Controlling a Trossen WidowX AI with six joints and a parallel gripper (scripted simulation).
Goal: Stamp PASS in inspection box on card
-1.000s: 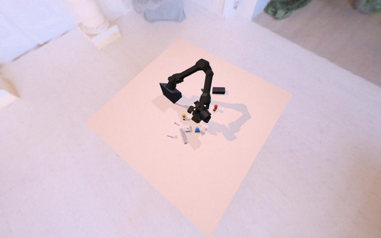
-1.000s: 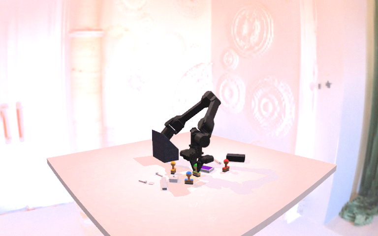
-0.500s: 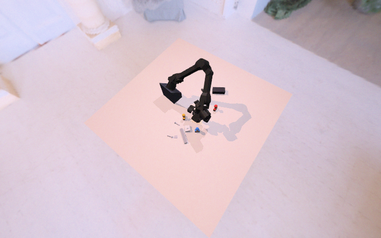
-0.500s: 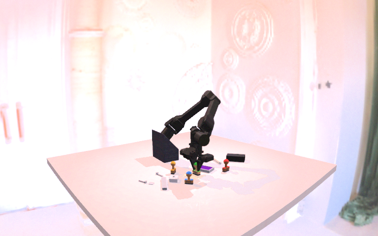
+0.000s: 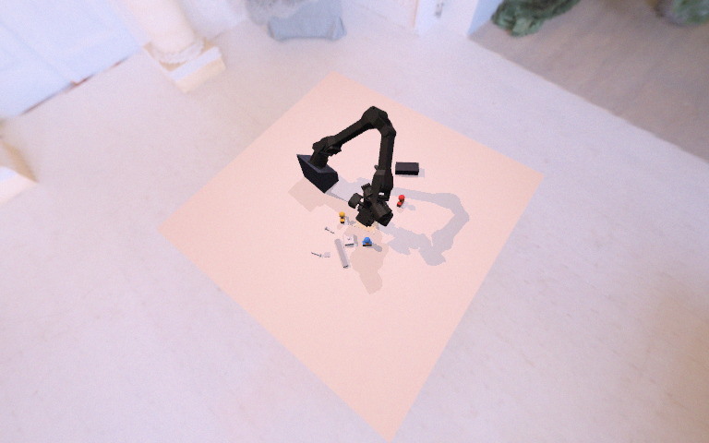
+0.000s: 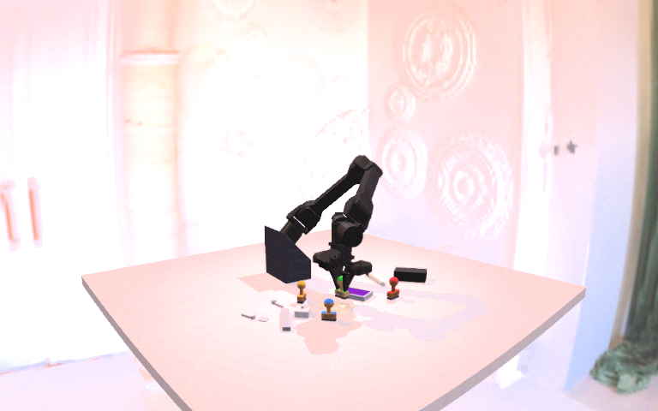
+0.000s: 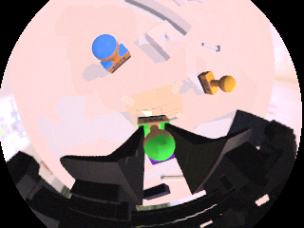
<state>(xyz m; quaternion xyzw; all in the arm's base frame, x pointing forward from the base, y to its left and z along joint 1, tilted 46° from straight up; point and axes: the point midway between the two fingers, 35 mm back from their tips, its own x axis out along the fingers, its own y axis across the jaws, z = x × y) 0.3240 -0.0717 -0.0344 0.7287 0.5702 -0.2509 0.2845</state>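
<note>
The card is 50 mm below my gripper tip, 10 mm to the right of it and 10 mm behind it. Also, from my gripper tip: green-knobbed stamp (right at my gripper tip); then blue-knobbed stamp (100 mm to the right, 40 mm ahead, 30 mm below); then purple ink pad (90 mm to the left, 50 mm below, 20 mm behind).
</note>
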